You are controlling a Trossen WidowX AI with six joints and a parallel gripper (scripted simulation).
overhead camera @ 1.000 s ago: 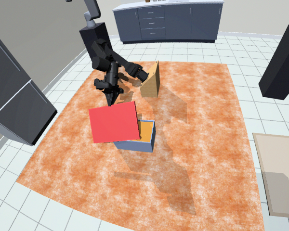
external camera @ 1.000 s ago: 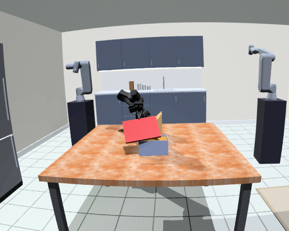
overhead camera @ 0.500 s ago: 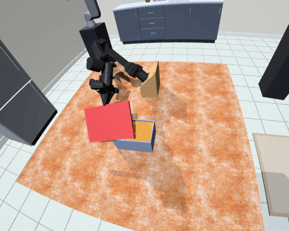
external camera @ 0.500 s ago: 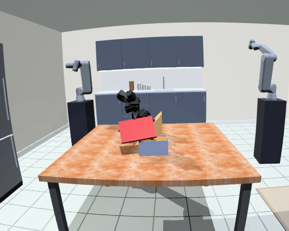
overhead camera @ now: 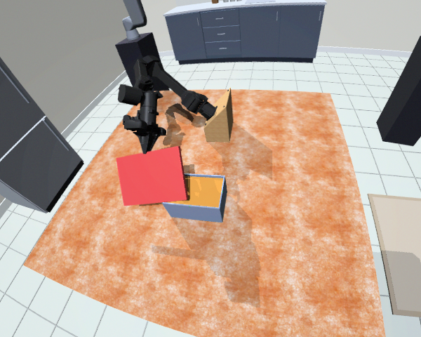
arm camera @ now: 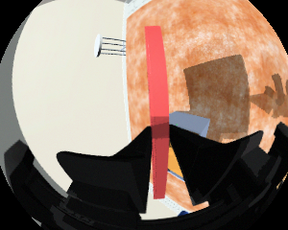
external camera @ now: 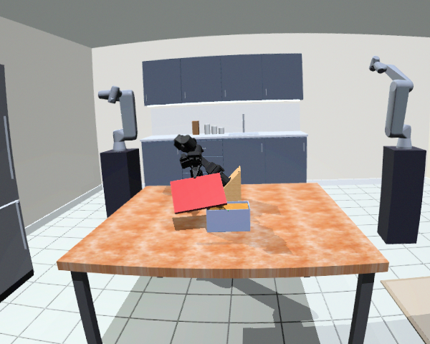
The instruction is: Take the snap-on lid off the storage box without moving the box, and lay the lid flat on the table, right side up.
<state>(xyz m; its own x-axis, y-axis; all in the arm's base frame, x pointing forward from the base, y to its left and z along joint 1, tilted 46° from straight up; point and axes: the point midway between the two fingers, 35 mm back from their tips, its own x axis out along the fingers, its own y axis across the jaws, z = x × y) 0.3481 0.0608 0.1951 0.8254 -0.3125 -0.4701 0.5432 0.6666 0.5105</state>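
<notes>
The red lid is 60 mm ahead of my gripper tip, 30 mm to the left of it and 50 mm below it. From my gripper tip the other things lie so: storage box (20 mm ahead, 160 mm to the left, 180 mm below).
</notes>
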